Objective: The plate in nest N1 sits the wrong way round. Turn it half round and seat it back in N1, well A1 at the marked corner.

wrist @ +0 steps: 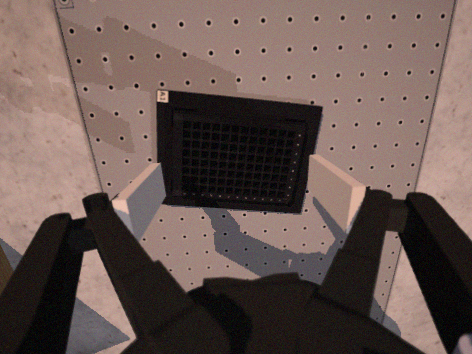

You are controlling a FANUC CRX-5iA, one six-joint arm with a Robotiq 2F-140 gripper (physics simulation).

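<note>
The dark plate point(237, 161), a grid of small square wells, lies in the black rectangular nest point(240, 106) in the middle of the wrist view. Small pale dots run along its right and lower sides. Whether it is fully seated, and which well is A1, I cannot tell. A white marker label point(162, 96), turned sideways and apparently reading A1, is on the nest's upper left corner. My gripper point(236, 175) is wide open and empty. Its pale finger pads stand toward the left and right sides of the nest's lower half, with the plate in the gap between them in this view.
The nest stands on a grey perforated board point(275, 62), whose side edges show at left and right. Pale speckled surface point(30, 150) lies beyond the board. Gripper shadows fall below the nest. A brown edge point(4, 265) shows at the lower left.
</note>
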